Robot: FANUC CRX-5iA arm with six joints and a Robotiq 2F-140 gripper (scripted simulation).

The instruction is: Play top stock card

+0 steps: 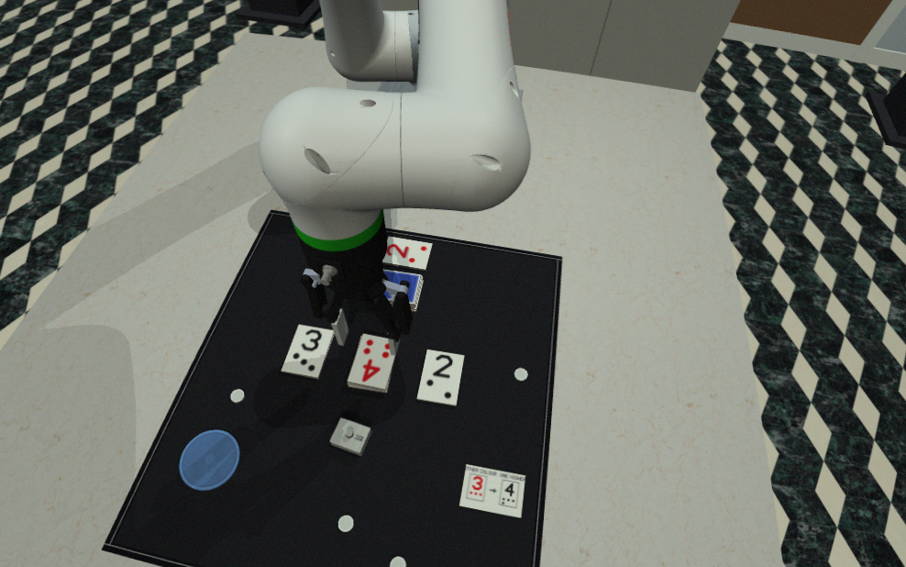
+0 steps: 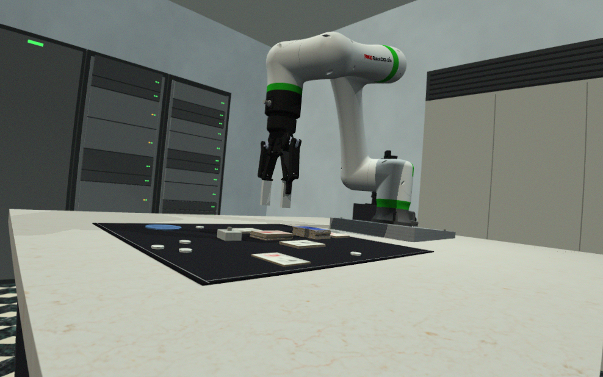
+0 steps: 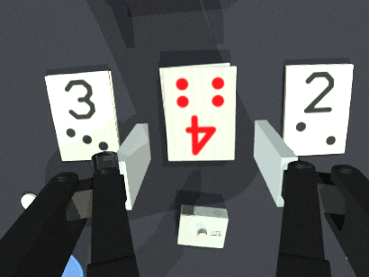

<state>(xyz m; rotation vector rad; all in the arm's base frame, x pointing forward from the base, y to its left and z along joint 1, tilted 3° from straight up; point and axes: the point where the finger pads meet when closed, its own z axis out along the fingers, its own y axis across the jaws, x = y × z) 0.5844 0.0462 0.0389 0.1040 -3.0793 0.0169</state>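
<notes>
Now: hand 12 cm above the black card cloth and 3 cm short of it. Also, from my hand: rule card (23 cm to the left, 14 cm ahead, 11 cm below); grey box (13 cm ahead, 9 cm below, 1 cm to the left).
</notes>
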